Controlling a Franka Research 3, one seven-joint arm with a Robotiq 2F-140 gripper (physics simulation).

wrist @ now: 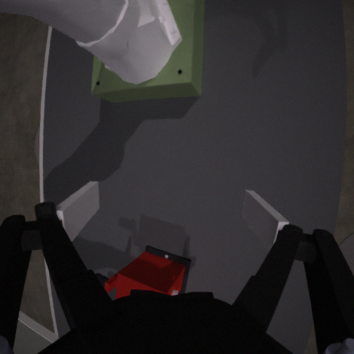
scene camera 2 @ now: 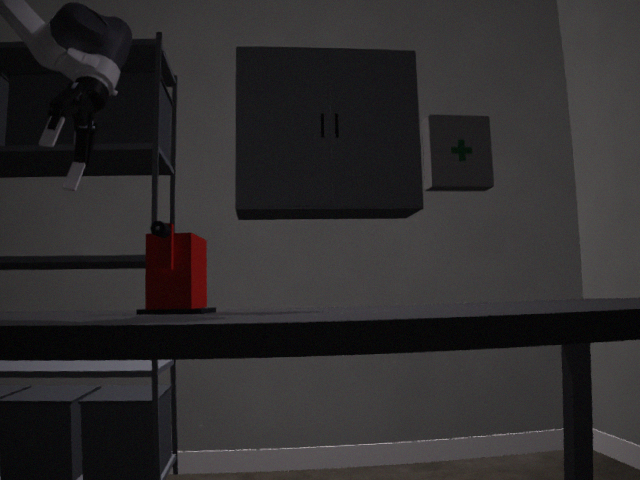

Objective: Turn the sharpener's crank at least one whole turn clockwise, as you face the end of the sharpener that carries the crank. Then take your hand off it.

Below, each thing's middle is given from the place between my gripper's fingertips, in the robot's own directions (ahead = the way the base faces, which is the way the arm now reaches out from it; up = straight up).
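Crank (scene camera 2: pixel 164 231): 25 cm to the right of my hand, 20 cm ahead of it and 17 cm below it.
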